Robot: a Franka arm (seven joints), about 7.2 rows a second.
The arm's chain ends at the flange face. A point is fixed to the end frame.
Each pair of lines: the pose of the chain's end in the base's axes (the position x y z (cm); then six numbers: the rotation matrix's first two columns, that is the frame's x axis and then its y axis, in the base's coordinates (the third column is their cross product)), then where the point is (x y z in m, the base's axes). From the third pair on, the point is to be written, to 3 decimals.
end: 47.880 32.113 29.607 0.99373 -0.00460 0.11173 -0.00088 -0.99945 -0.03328
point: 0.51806 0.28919 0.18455
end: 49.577 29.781 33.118 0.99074 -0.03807 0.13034 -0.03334 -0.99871 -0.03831
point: 0.53605 0.26507 0.22025
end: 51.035 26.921 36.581 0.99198 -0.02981 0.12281 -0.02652 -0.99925 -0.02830
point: 0.550 0.236 0.255
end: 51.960 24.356 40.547 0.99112 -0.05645 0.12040 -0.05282 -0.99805 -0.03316
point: 0.558 0.210 0.294
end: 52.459 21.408 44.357 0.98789 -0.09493 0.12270 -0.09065 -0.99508 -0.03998
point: 0.562 0.179 0.332
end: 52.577 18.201 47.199 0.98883 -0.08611 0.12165 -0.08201 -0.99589 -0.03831
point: 0.563 0.147 0.361
